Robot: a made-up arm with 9 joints. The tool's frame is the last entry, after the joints.
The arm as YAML. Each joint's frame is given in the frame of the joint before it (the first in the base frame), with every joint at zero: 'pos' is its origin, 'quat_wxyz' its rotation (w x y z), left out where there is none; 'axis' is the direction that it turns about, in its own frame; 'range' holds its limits. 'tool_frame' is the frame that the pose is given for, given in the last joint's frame.
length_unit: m
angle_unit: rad
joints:
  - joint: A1
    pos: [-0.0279, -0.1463, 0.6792]
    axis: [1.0, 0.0, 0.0]
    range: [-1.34, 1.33]
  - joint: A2
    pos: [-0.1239, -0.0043, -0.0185]
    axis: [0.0, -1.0, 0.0]
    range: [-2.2, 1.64]
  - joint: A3
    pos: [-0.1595, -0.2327, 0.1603]
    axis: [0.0, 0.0, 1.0]
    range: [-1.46, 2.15]
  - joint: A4
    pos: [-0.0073, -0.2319, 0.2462]
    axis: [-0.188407, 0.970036, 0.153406]
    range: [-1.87, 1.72]
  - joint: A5
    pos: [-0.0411, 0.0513, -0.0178]
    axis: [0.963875, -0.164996, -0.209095]
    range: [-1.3, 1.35]
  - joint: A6
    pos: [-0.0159, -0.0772, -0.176]
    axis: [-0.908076, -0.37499, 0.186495]
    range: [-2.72, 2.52]
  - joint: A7
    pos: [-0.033, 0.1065, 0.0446]
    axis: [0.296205, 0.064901, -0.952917]
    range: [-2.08, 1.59]
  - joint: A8
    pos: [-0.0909, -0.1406, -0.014]
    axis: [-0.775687, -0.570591, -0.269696]
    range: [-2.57, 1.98]
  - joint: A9
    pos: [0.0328, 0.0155, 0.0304]
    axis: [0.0, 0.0, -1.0]
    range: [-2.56, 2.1]
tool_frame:
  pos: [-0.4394, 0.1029, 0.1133]
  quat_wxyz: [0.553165, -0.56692, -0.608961, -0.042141]
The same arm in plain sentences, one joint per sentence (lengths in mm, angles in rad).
The arm has nine revolute joints in a row. What follows holds with every joint at zero, and every direction is one of the base frame's. Joint 1 lies 27.9 mm along -x and 146.3 mm along -y and 679.2 mm along +z from the base frame's origin and rotates about +x, from -1.34 to 1.33 rad. Joint 2 lies 123.9 mm along -x and 4.3 mm along -y and 18.5 mm along -z from joint 1 and rotates about -y, from -2.2 to 1.64 rad. Joint 3 lies 159.5 mm along -x and 232.7 mm along -y and 160.3 mm along +z from joint 2 and rotates about +z, from -1.46 to 2.15 rad. Joint 4 lies 7.3 mm along -x and 231.9 mm along -y and 246.2 mm along +z from joint 3 and rotates about the direction (-0.188407, 0.970036, 0.153406), from -1.87 to 1.72 rad. Joint 5 lies 41.1 mm along -x and 51.3 mm along +y and 17.8 mm along -z from joint 4 and rotates about the direction (0.963875, -0.164996, -0.209095), from -1.3 to 1.35 rad. Joint 6 lies 15.9 mm along -x and 77.2 mm along -y and 176 mm along -z from joint 5 and rotates about the direction (-0.908076, -0.37499, 0.186495), from -2.72 to 2.52 rad. Joint 7 lies 33 mm along -x and 106.5 mm along +y and 44.6 mm along +z from joint 6 and rotates about the direction (0.296205, 0.064901, -0.952917), from -2.08 to 1.59 rad. Joint 8 lies 90.9 mm along -x and 140.6 mm along -y and 14 mm along -z from joint 7 and rotates about the direction (-0.775687, -0.570591, -0.269696), from -2.57 to 1.98 rad. Joint 9 lies 32.8 mm along +x and 15.5 mm along +y and 30.4 mm along +z from joint 8 and rotates about -z, from -2.56 to 2.1 rad. The tool frame, which is the frame that the pose is given for, lies 439.4 mm along -x and 102.9 mm along +y and 113.3 mm along +z from joint 9; its axes are the base frame's turned by roll -2.1595, pitch -0.806 and yaw 1.194 rad (as in URDF: about the fixed x, then y, then z).
